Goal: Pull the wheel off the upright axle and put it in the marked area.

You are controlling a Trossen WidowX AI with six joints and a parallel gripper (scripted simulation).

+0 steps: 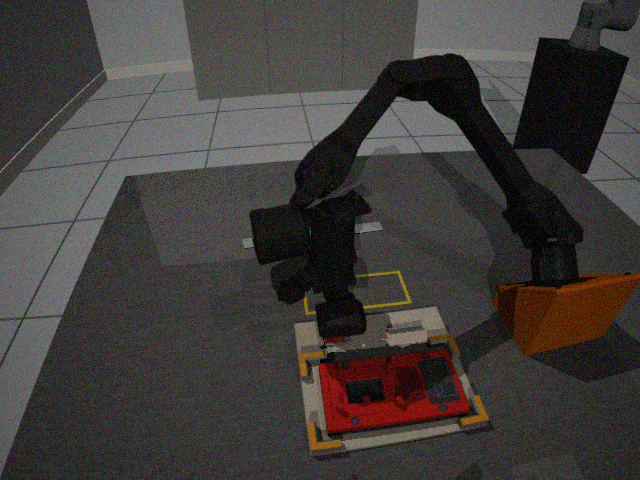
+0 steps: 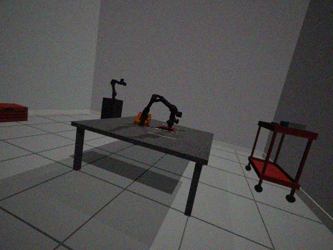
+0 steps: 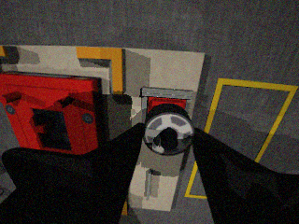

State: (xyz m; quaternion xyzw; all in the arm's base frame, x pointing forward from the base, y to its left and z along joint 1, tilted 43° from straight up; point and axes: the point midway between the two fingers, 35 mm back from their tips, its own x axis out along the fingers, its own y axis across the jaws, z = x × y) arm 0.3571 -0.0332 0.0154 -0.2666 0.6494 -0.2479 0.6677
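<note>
Now: gripper tip right at the grey wheel. The rest, counted from my gripper tip: black upright axle: 1 cm below.
</note>
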